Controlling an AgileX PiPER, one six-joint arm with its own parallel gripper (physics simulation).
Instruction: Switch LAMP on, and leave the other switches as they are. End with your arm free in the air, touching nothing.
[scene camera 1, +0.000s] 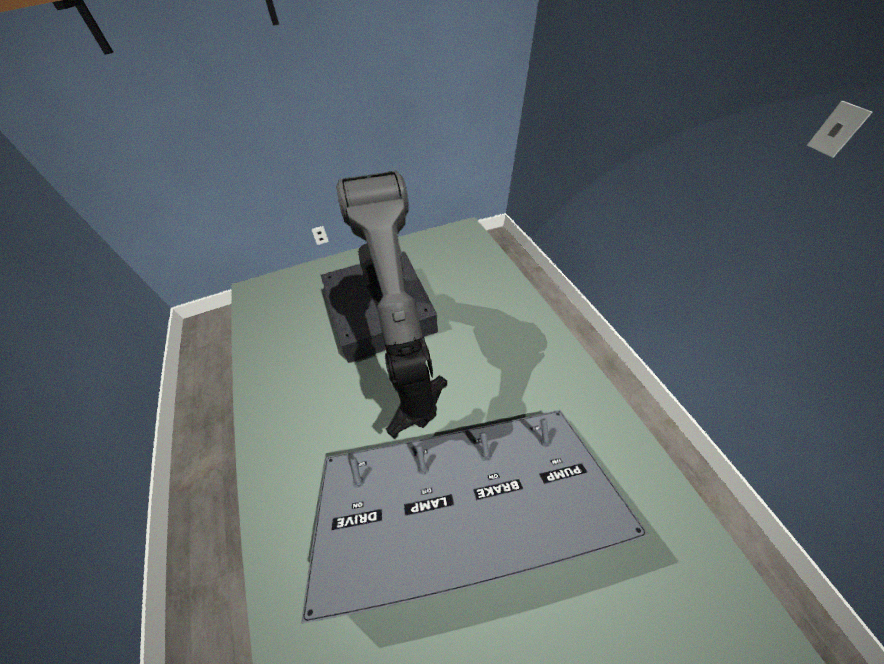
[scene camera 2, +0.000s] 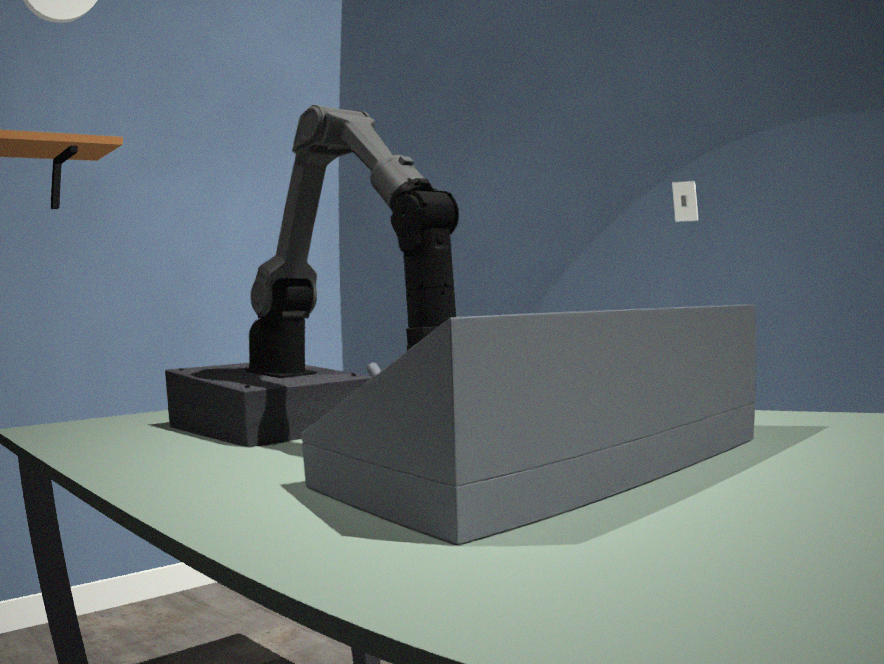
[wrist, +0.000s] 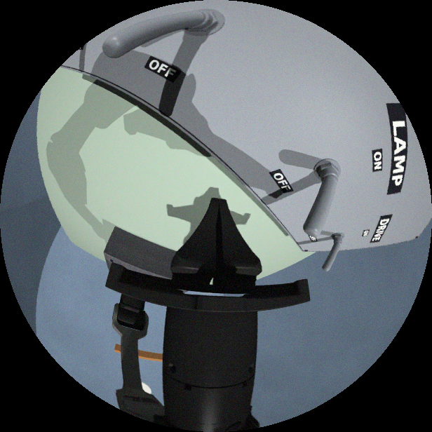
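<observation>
The LAMP lever (scene camera 1: 423, 458) (wrist: 327, 197) leans toward its OFF label, on the robot's side of the sloped grey panel (scene camera 1: 464, 557) (scene camera 2: 600, 385) (wrist: 280, 100). The DRIVE lever (scene camera 1: 358, 471) (wrist: 332, 252) and BRAKE lever (scene camera 1: 485, 446) (wrist: 155, 32) also lean to the OFF side. The PUMP lever (scene camera 1: 544, 432) leans the same way. My gripper (wrist: 217, 205) is shut and empty, its fingertips pressed together. It points down by the panel's robot-side edge, near the LAMP lever and apart from it in the wrist view. In scene camera 2 the panel hides the fingers.
The panel stands on a green table (scene camera 1: 300, 400) (scene camera 2: 643, 593). The arm's dark base block (scene camera 1: 357, 335) (scene camera 2: 207, 407) stands behind the panel. A brown shelf (scene camera 2: 64, 142) is on the back wall. Walls rise behind and beside the table.
</observation>
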